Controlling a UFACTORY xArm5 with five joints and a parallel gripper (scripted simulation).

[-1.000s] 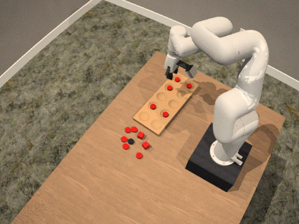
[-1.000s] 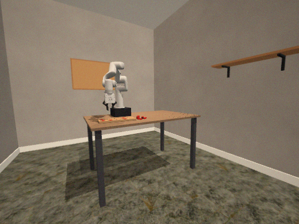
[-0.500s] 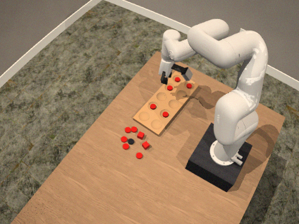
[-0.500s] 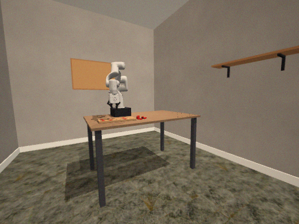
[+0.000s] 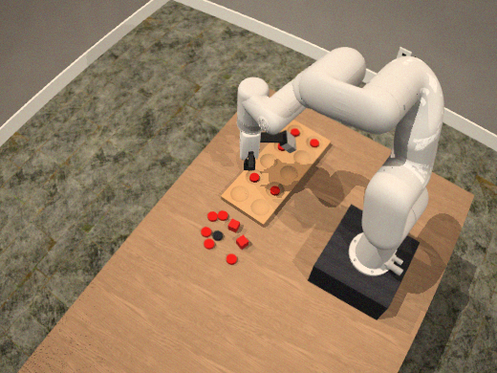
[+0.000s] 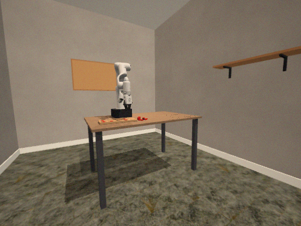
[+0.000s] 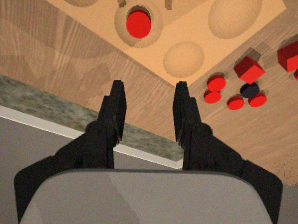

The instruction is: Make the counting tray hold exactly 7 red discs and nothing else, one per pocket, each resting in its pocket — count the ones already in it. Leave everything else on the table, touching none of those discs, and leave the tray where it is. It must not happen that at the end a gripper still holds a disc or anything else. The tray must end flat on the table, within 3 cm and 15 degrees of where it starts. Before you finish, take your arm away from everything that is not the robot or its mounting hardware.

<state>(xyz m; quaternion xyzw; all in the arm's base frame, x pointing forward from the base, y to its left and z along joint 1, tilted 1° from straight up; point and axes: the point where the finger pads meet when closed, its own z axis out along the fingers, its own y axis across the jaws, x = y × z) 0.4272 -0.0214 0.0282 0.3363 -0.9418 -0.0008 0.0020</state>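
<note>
Now: hand 4 cm past the wooden counting tray, 10 cm to the left of it and 12 cm above it. The rest, counted from my hand: black disc 4 cm behind, 19 cm to the left, 13 cm below.
</note>
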